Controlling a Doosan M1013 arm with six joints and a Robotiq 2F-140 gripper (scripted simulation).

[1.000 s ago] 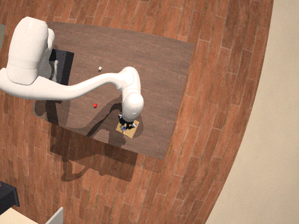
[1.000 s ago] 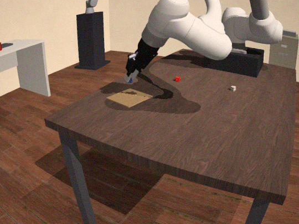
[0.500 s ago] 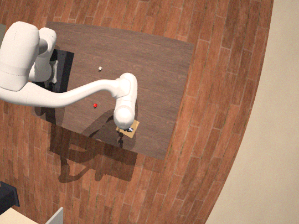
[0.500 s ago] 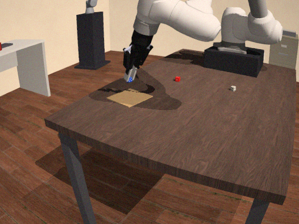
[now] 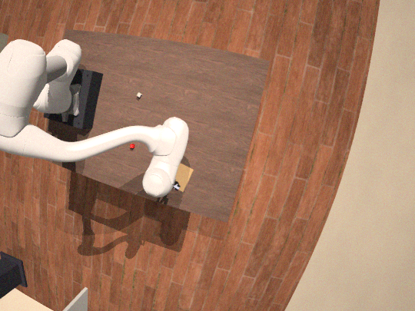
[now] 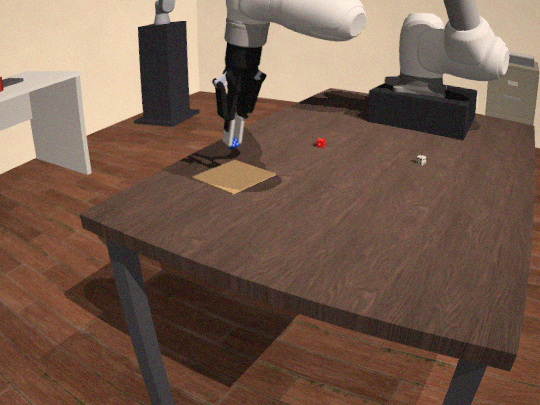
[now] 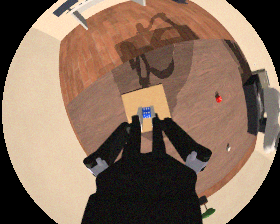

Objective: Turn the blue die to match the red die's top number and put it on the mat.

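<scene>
Right now the blue die is 40 mm below my hand. Round my hand: white die (410 mm to the left, 250 mm behind, 110 mm below); then tan mat (120 mm below, 10 mm to the right); then red die (270 mm behind, 120 mm to the left, 110 mm below).
</scene>
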